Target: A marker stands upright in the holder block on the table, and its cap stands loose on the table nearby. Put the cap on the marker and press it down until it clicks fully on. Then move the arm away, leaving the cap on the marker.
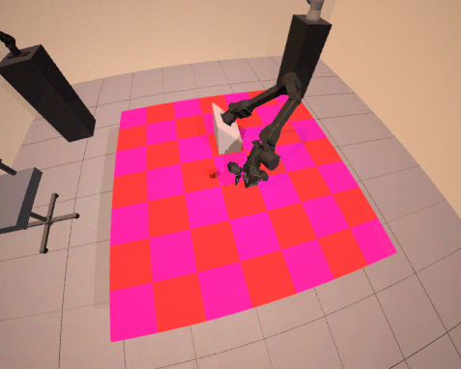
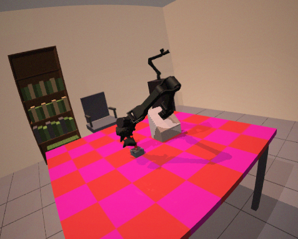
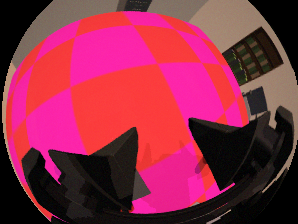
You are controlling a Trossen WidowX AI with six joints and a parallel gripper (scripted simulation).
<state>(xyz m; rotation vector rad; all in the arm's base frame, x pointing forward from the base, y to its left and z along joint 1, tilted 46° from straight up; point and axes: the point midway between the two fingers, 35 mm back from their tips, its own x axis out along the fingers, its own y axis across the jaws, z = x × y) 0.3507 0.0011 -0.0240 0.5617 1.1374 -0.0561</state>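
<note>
Now: gripper tip 14 cm past the red cap, 11 cm to the left of it and 5 cm above it. Round my gripper tip: grey holder block 5 cm behind, 7 cm to the left, 5 cm below; then red marker 5 cm behind, 7 cm to the left.
</note>
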